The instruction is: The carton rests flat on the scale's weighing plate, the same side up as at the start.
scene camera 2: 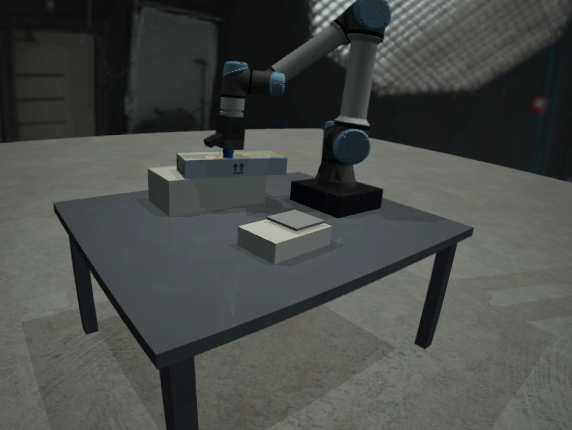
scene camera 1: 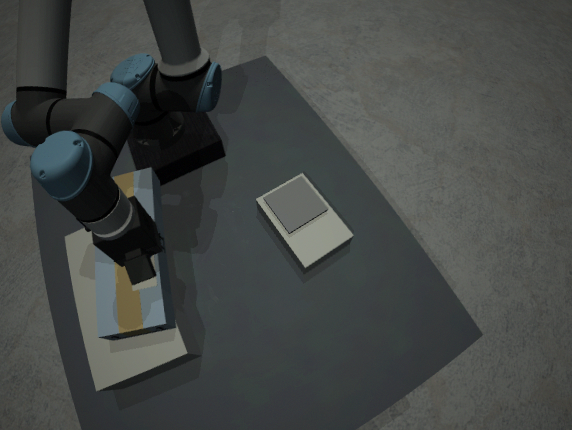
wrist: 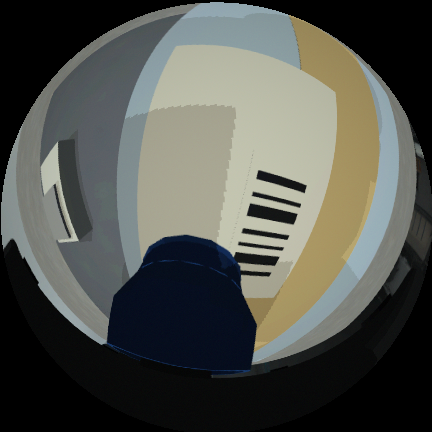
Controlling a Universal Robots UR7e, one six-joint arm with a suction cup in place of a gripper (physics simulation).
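Seen in the pictures: end effector, tool point: (scene camera 2: 227,162) (wrist: 195,251); arm's base, origin of the base link: (scene camera 2: 335,183) (scene camera 1: 160,130).
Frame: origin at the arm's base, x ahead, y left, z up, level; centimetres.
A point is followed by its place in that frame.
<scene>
The light-blue carton (scene camera 1: 154,312) @(x 52.5, y -9.0, z 10.0 cm) (scene camera 2: 210,169) @(x 47.2, y -6.3, z 6.8 cm) (wrist: 225,75), with tan tape and a barcode label on top, lies flat on a pale block (scene camera 1: 135,367) @(x 59.8, y -17.6, z 4.1 cm) (scene camera 2: 215,192) @(x 44.6, y -7.7, z -1.2 cm) and overhangs its end toward the robot base. Up-arrows show on its side in scene camera 2. My suction gripper (scene camera 2: 228,154) (wrist: 185,250) points down with its blue cup pressed on the carton's top at the label. The cup is hidden by the tool body in scene camera 1. The scale (scene camera 1: 315,245) @(x 47.9, y 26.0, z -1.9 cm) (scene camera 2: 260,240) @(x 50.2, y 30.2, z -2.8 cm) (wrist: 49,170) @(x 46.6, y 26.5, z -1.9 cm) stands apart, its grey weighing plate (scene camera 1: 296,205) @(x 37.5, y 25.8, z -0.4 cm) (scene camera 2: 296,220) @(x 37.6, y 27.2, z -0.4 cm) bare.
The dark table (scene camera 1: 310,340) @(x 66.5, y 16.7, z -7.2 cm) (scene camera 2: 175,280) @(x 72.8, y 33.1, z -7.2 cm) carries the block, the scale and the black robot base (scene camera 1: 185,162) @(x 12.6, y 4.1, z -2.4 cm) (scene camera 2: 337,200) @(x 11.6, y 14.4, z -1.3 cm). The base stands close to the carton's overhanging end. The pale block is taller than the scale.
</scene>
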